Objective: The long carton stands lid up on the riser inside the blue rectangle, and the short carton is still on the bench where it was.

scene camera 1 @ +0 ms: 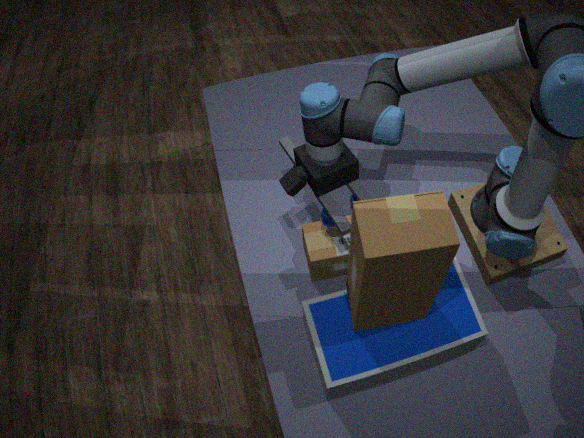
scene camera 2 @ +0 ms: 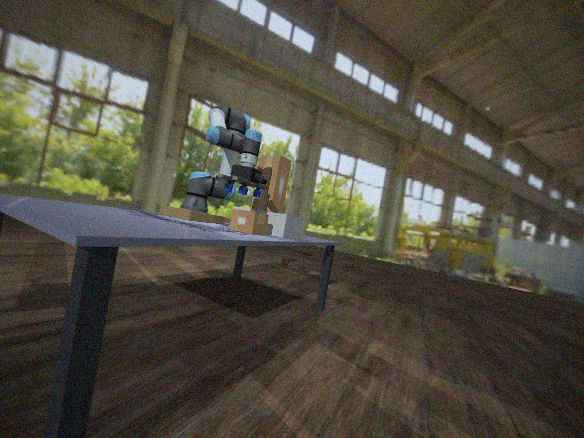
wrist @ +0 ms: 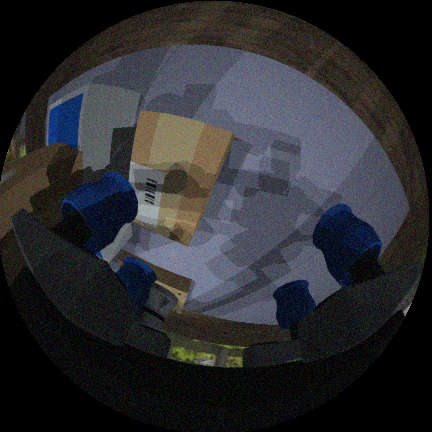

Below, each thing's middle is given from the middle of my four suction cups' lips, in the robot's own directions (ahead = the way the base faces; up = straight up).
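My suction cup is 130 mm above the short carton [scene camera 1: 327, 252], 80 mm to the right of it and 20 mm short of it. Counted from my suction cup, the riser with blue rectangle [scene camera 1: 348, 361] is 120 mm below, 320 mm to the left and 10 mm ahead. The long carton [scene camera 1: 401, 247], again counted from my suction cup, is 90 mm above, 280 mm to the left and 10 mm ahead.
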